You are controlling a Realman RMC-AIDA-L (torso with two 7-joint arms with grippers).
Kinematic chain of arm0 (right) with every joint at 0, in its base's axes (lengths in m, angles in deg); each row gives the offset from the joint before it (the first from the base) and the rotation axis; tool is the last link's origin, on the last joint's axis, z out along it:
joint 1: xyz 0 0 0.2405 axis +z
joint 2: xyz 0 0 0 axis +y
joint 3: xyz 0 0 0.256 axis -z
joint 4: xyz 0 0 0 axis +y
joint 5: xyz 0 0 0.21 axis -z
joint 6: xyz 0 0 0 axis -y
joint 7: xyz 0 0 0.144 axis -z
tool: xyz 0 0 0
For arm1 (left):
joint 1: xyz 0 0 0.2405 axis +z
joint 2: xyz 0 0 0 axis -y
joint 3: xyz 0 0 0.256 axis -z
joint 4: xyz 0 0 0 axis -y
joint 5: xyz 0 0 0.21 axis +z
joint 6: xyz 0 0 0 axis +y
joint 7: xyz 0 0 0.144 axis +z
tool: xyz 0 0 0
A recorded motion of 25 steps. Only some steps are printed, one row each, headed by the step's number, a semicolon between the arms.
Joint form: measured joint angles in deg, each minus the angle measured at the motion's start. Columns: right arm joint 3, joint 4, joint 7, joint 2, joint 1, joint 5, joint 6; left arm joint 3, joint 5, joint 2, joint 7, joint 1, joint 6, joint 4.
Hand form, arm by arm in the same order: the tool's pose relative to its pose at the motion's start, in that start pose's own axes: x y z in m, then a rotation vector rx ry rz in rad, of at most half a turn. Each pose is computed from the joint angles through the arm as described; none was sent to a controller.
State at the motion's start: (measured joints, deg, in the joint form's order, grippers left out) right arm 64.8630 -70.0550 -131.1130 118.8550 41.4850 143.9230 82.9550; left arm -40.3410 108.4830 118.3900 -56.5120 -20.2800 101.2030 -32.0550
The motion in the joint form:
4: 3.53 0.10 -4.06 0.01 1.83 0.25 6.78; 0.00 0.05 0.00 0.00 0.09 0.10 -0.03
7: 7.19 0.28 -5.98 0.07 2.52 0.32 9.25; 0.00 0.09 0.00 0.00 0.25 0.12 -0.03
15: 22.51 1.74 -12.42 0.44 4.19 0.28 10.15; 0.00 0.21 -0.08 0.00 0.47 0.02 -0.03
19: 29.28 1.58 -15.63 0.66 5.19 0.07 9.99; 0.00 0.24 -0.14 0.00 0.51 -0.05 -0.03
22: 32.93 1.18 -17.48 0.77 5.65 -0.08 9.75; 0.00 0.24 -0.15 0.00 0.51 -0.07 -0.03
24: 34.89 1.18 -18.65 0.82 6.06 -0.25 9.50; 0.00 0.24 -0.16 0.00 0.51 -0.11 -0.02
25: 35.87 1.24 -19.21 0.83 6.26 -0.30 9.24; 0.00 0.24 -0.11 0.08 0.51 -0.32 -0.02
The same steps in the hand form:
4: -0.0022 0.0230 0.0046 -0.0944 0.1094 -0.0062; -0.0003 0.0005 -0.0004 -0.0009 -0.0002 -0.0009
7: -0.0020 0.0373 0.0102 -0.1331 0.1791 -0.0317; -0.0010 0.0012 -0.0010 0.0001 -0.0010 -0.0032
15: 0.0012 0.0798 0.0370 -0.1723 0.3690 -0.1411; -0.0022 0.0017 -0.0024 0.0033 -0.0054 -0.0059
19: 0.0010 0.0986 0.0462 -0.1698 0.4330 -0.1968; -0.0025 0.0015 -0.0030 0.0049 -0.0075 -0.0061
22: 0.0010 0.1087 0.0506 -0.1644 0.4610 -0.2273; -0.0025 0.0014 -0.0031 0.0053 -0.0078 -0.0060
24: 0.0008 0.1140 0.0532 -0.1608 0.4755 -0.2407; -0.0026 0.0013 -0.0031 0.0059 -0.0083 -0.0061
25: 0.0008 0.1163 0.0547 -0.1574 0.4817 -0.2473; -0.0029 0.0011 -0.0028 0.0086 -0.0096 -0.0051

